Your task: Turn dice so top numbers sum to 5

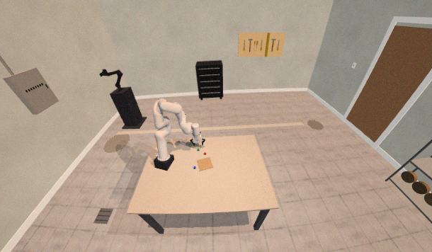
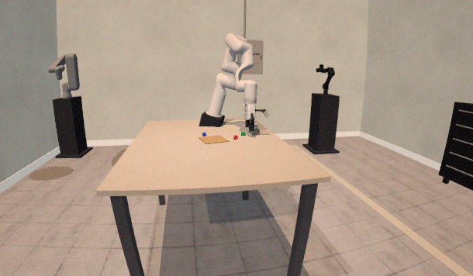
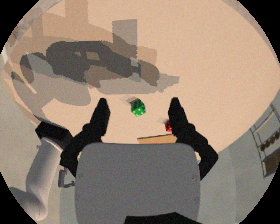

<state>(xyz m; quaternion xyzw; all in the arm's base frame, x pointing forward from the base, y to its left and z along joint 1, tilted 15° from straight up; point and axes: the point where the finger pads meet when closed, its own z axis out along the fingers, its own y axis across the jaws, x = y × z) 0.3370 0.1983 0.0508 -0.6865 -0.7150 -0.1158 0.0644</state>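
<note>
The green die lies 4 cm to the right of my hand and 4 cm below it. Also, from my hand: red die (10 cm to the right, 8 cm ahead, 4 cm below); then blue die (28 cm to the right, 4 cm below, 1 cm behind); then brown mat (23 cm to the right, 9 cm ahead, 5 cm below).
</note>
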